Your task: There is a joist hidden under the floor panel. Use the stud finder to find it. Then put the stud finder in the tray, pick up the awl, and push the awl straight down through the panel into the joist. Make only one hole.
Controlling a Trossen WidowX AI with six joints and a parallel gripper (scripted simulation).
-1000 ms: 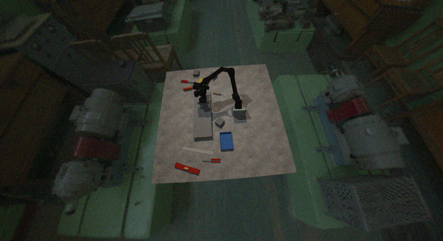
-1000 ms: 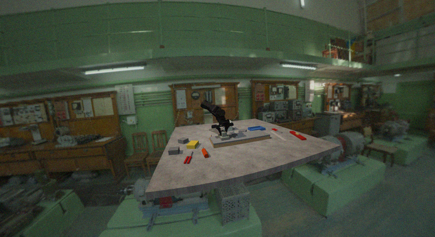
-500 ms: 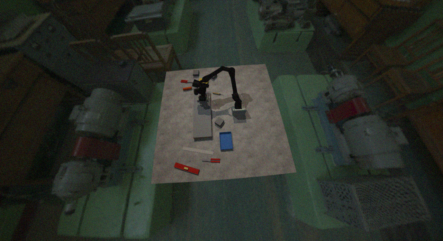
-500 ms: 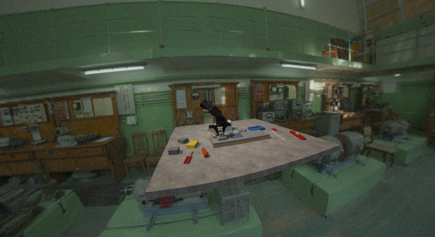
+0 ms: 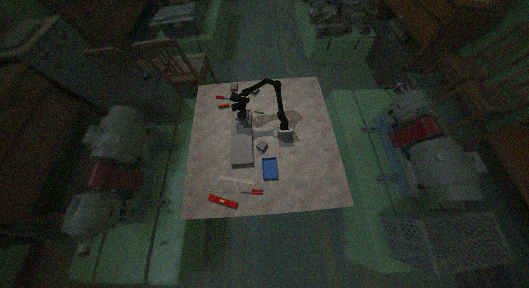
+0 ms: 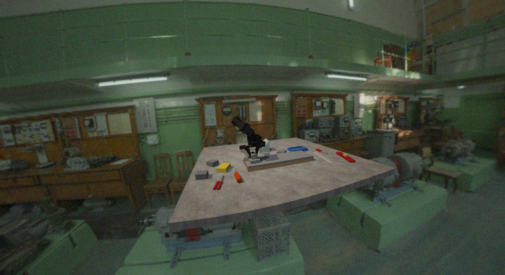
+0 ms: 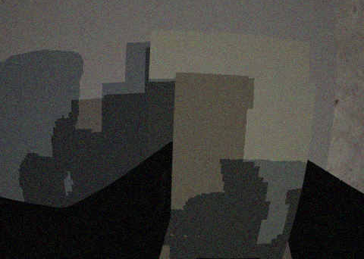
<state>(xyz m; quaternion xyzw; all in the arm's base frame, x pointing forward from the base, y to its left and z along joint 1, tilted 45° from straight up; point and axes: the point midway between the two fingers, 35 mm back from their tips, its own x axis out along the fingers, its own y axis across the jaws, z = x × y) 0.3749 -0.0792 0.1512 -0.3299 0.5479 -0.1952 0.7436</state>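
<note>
The dark display is 40 mm behind my gripper tip and 30 mm above it. Also, from my gripper tip: awl 190 mm behind, 50 mm to the right, 60 mm below; yellow block 220 mm to the right, 50 mm below; stud finder 20 mm behind, 20 mm above.
</note>
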